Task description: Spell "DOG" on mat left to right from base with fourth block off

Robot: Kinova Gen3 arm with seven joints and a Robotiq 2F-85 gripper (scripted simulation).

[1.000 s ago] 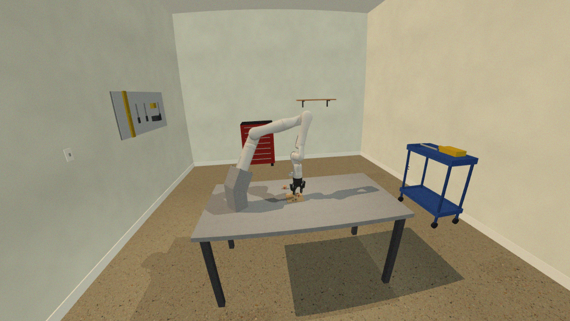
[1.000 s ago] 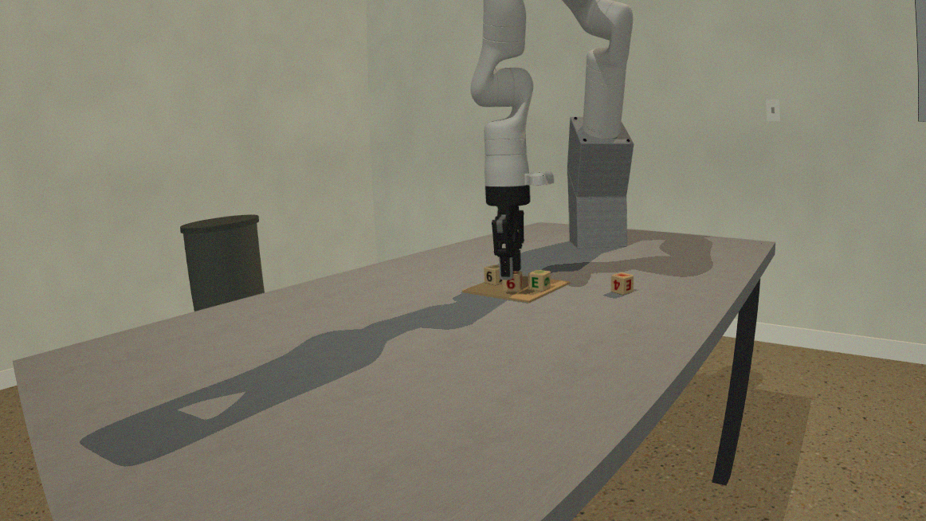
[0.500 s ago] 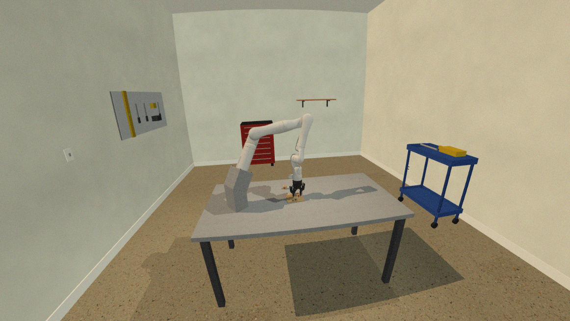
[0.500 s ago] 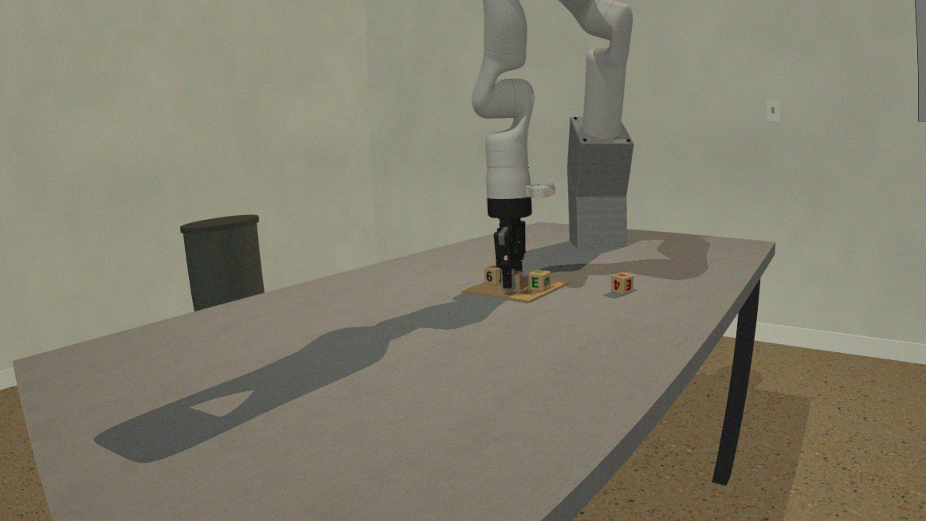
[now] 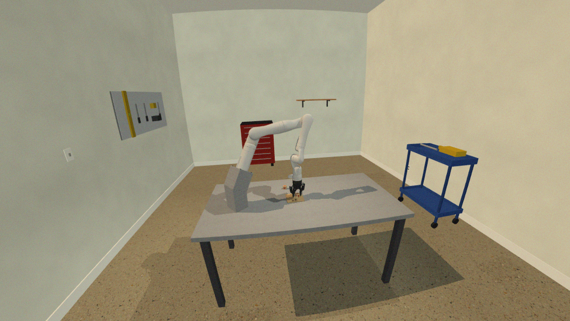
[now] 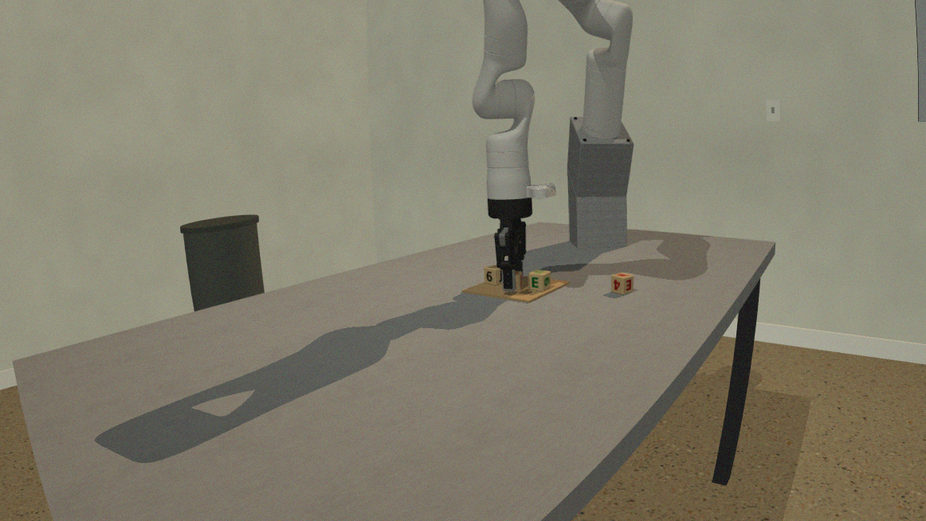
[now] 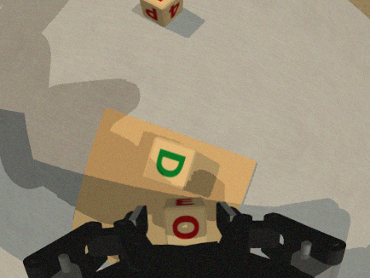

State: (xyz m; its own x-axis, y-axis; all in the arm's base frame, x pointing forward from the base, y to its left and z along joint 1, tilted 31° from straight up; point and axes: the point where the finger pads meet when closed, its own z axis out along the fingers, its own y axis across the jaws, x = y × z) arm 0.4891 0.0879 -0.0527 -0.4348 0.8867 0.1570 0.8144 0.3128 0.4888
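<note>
The O block lies right at my hand. From my hand the other things lie so: tan mat: 20 mm behind, 10 mm to the right, 20 mm below; then G block: 20 mm behind, 60 mm to the right; then D block: 30 mm behind, 40 mm to the left.
</note>
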